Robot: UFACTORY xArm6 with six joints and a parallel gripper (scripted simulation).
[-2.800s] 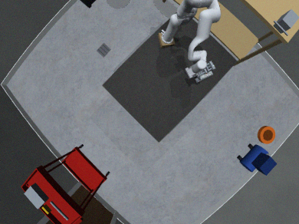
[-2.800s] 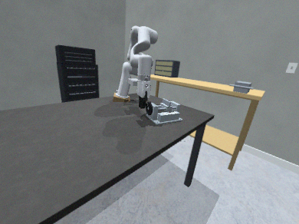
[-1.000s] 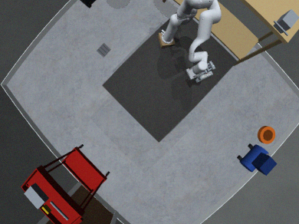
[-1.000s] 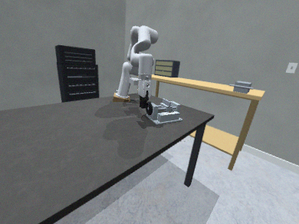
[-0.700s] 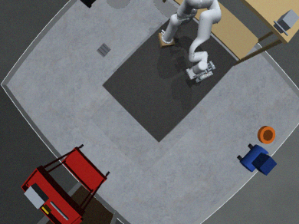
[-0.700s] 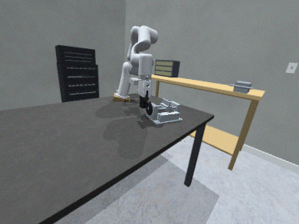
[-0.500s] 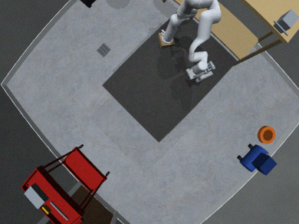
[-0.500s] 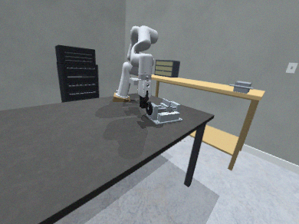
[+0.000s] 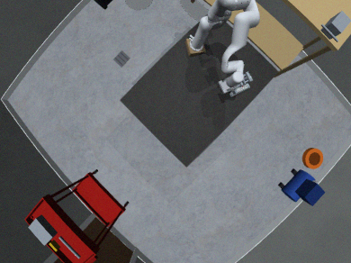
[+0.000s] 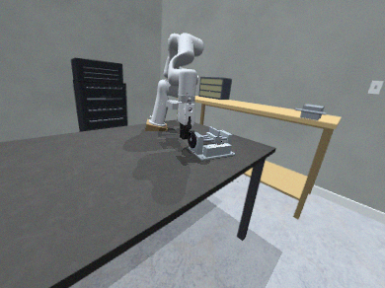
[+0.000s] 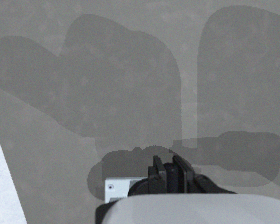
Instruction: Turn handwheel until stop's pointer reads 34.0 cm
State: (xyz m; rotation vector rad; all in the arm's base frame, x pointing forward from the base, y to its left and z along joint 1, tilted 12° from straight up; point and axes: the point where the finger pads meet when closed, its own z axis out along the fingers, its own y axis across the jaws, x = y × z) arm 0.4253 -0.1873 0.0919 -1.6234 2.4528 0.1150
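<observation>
The upright knob lies 1 cm to the left of my hand. From my hand the other things lie so: handwheel 1 cm ahead, 2 cm to the left, 1 cm below; then sliding stop 8 cm ahead, 15 cm to the left, 1 cm below.
</observation>
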